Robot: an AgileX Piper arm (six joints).
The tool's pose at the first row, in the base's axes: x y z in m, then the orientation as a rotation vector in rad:
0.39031 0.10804 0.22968 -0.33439 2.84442 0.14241
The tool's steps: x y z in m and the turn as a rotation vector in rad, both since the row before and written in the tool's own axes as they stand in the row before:
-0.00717 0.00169 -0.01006 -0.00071 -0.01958 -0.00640
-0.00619 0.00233 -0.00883 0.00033 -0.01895 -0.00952
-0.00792 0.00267 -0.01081 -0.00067 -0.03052 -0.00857
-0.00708 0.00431 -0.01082 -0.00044 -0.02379 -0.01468
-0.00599 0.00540 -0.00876 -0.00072 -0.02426 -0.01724
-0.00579 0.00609 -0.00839 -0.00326 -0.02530 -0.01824
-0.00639 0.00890 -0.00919 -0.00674 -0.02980 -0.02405
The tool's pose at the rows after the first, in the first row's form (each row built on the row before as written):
0.39403 0.10992 0.24143 -0.34035 2.82378 0.14463
0.39678 0.11234 0.25184 -0.35046 2.80306 0.14460
0.40023 0.11521 0.26475 -0.35738 2.77113 0.14772
0.40207 0.11941 0.27759 -0.37359 2.74445 0.14803
0.40296 0.12470 0.28822 -0.39299 2.71663 0.14810
0.40325 0.13065 0.29849 -0.41395 2.68749 0.15148
0.40252 0.13926 0.30988 -0.44246 2.65239 0.15850

